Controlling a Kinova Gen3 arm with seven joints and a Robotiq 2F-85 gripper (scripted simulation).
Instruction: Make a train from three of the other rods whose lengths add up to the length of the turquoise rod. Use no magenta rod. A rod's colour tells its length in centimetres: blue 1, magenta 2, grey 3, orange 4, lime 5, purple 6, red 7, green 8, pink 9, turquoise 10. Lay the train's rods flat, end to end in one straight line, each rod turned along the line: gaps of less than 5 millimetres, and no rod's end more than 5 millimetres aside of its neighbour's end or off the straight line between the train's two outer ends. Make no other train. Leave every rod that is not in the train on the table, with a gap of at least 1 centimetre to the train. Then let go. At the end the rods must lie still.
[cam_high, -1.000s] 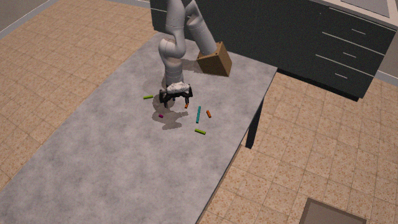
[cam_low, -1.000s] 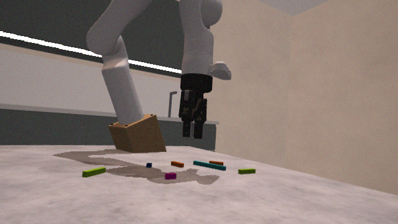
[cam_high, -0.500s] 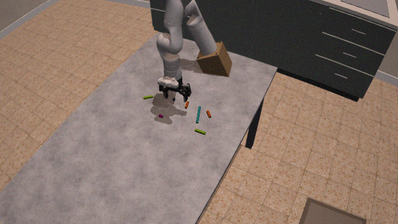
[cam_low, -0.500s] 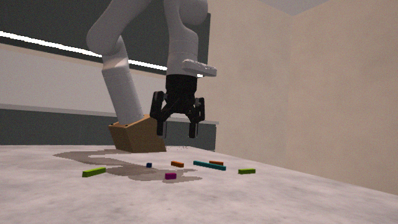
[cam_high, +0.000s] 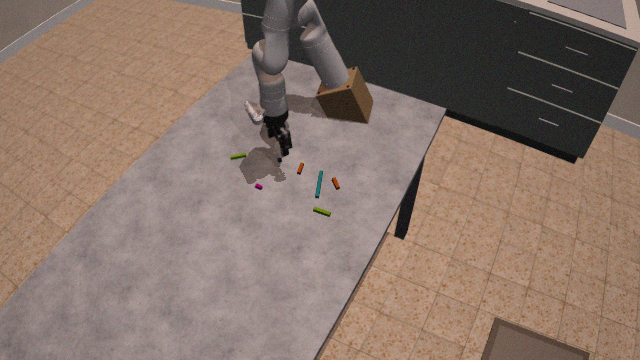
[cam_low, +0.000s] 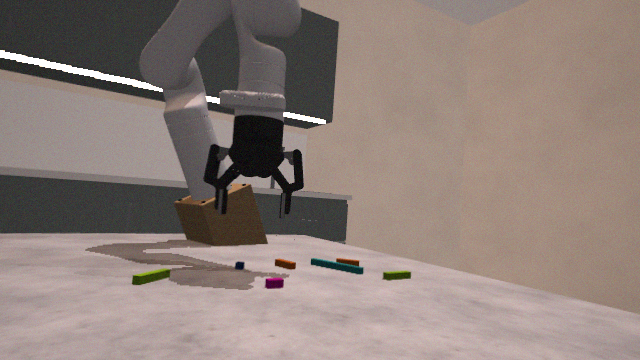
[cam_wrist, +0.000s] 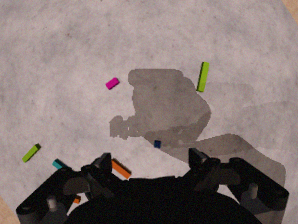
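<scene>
Now: the blue rod 1 cm behind my hand, 1 cm to the right of it and 8 cm below it. Round my hand: turquoise rod (4 cm ahead, 14 cm to the left, 8 cm below); then magenta rod (11 cm ahead, 3 cm to the right, 8 cm below).
</scene>
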